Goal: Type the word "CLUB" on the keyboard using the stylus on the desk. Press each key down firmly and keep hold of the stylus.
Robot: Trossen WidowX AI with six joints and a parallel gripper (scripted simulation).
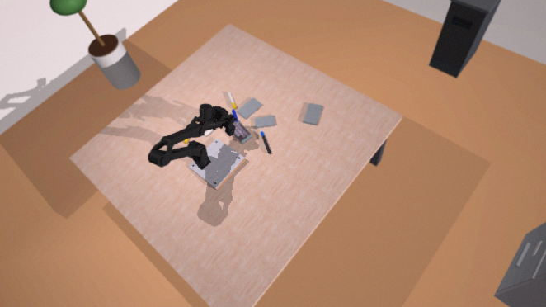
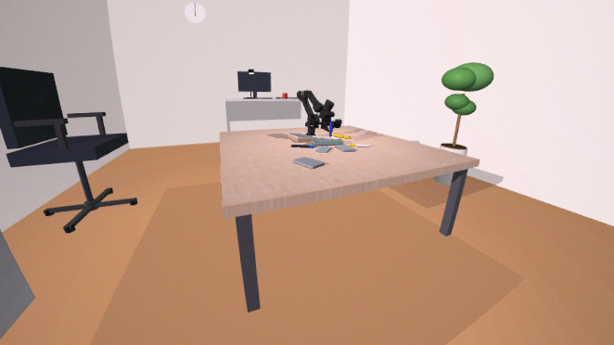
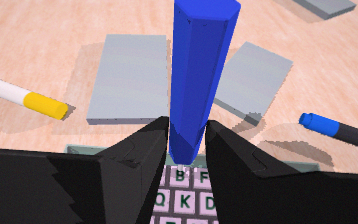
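The c key is 70 mm below my gripper tip, 40 mm behind it and 30 mm to the right of it. From my gripper tip the other things lie so: thin metal tip (50 mm below); then blue stylus (20 mm below); then grey slab (120 mm ahead, 80 mm below, 50 mm to the left).
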